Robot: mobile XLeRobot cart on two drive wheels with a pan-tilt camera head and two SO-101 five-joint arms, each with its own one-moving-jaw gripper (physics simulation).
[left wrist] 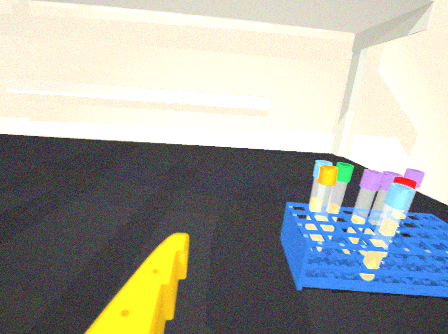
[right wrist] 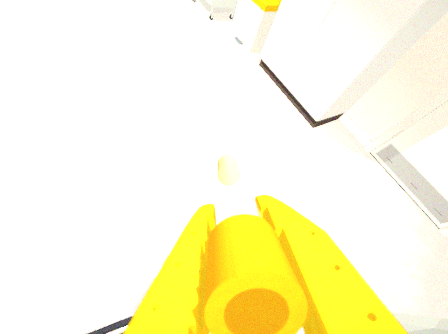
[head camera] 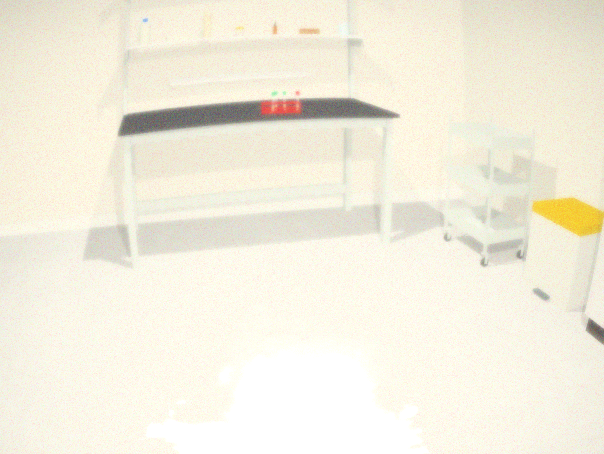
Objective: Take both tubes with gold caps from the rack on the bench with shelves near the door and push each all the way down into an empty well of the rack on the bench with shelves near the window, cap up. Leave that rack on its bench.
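Observation:
My right gripper is shut on a gold-capped tube, its cap end toward the camera and its pale far end pointing away over the floor. My left gripper is wide open, with one notched jaw in view over a black benchtop, left of a blue rack. That rack holds a gold-capped tube at its left end, among tubes with light blue, green, purple and red caps. In the head view, a red rack with two green-capped tubes and one red-capped tube stands on a black-topped bench across the room.
A shelf with small items runs above the far bench. A wheeled cart stands right of it. Nearer on the right is a white bin with a yellow lid. A white cabinet stands beyond the right gripper.

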